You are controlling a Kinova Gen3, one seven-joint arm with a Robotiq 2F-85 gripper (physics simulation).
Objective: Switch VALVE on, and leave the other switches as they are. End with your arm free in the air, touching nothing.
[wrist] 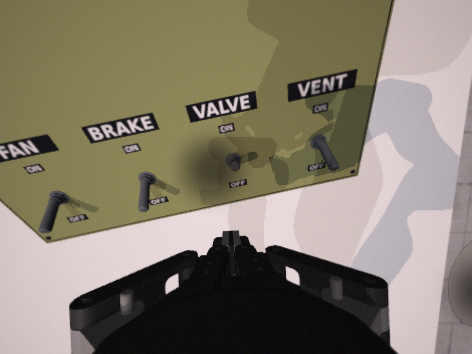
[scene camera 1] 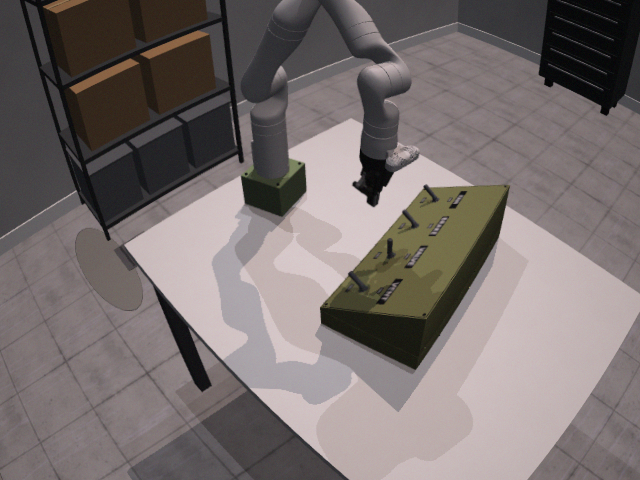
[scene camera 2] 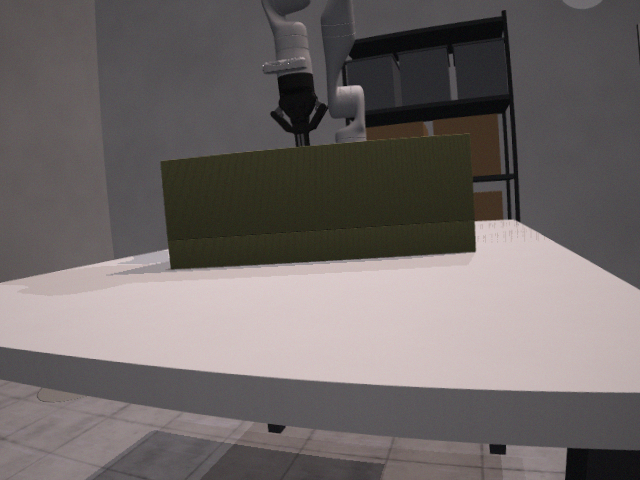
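Pixels of known places: gripper, fingertip midpoint: [wrist: 231, 242] [scene camera 1: 372, 204]; arm's base, origin of the base link: [scene camera 1: 272, 168].
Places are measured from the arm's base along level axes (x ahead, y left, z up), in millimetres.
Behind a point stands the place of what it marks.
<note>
The olive switch panel [scene camera 1: 465, 227] @[x 566, y 48, z 59 mm] [scene camera 2: 320, 196] @[x 619, y 11, z 2 mm] [wrist: 150, 60] @[x 553, y -7, z 50 mm] stands on the table. Its VALVE lever [scene camera 1: 390, 248] @[x 441, y -81, z 19 mm] [wrist: 233, 162] @[x 440, y -76, z 41 mm] stands up differently from the others and points almost straight at the wrist camera, clear of its OFF label. The VENT lever [scene camera 1: 357, 281] @[x 438, y -201, z 13 mm] [wrist: 327, 154] @[x 434, y -195, z 18 mm], BRAKE lever [scene camera 1: 410, 219] @[x 420, y 37, z 11 mm] [wrist: 144, 192] @[x 417, y 39, z 16 mm] and FAN lever [scene camera 1: 431, 193] @[x 411, y 158, z 12 mm] [wrist: 51, 212] @[x 407, y 157, z 15 mm] all lean to their OFF side. My gripper [scene camera 1: 372, 200] @[x 376, y -64, z 104 mm] [scene camera 2: 302, 140] @[x 376, y -64, z 104 mm] [wrist: 231, 242] @[x 376, y -64, z 104 mm] is shut and empty. It hangs in the air on the arm-base side of the panel, apart from the levers. The panel hides the levers in scene camera 2.
The arm's green base block [scene camera 1: 281, 191] @[x 73, y -45, z -17 mm] stands on the white table [scene camera 1: 563, 310] @[x 875, y 113, z -101 mm] [scene camera 2: 361, 320] @[x 955, y 99, z -101 mm]. A shelf rack [scene camera 1: 232, 77] [scene camera 2: 509, 103] with boxes stands beyond the table. A dark drawer cabinet [scene camera 1: 584, 56] stands at the back right in scene camera 1.
</note>
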